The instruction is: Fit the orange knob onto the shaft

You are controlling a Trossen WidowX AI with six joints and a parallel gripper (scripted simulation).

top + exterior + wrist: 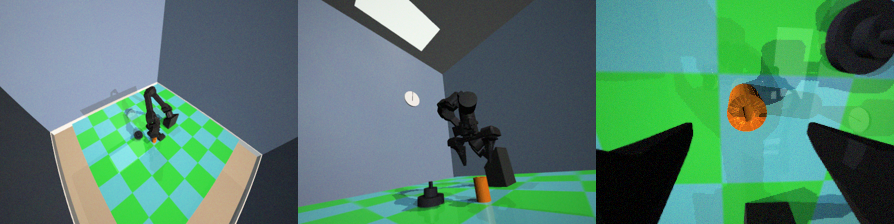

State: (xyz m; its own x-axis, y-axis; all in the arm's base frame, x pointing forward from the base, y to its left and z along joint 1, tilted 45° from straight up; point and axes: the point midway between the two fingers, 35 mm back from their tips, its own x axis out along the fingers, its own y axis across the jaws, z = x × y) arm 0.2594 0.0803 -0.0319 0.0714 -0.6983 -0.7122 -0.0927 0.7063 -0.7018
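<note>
My gripper tip is now 7 cm above the orange knob. Also, from my gripper tip: pedestal: 9 cm ahead, 13 cm to the right, 7 cm below.
</note>
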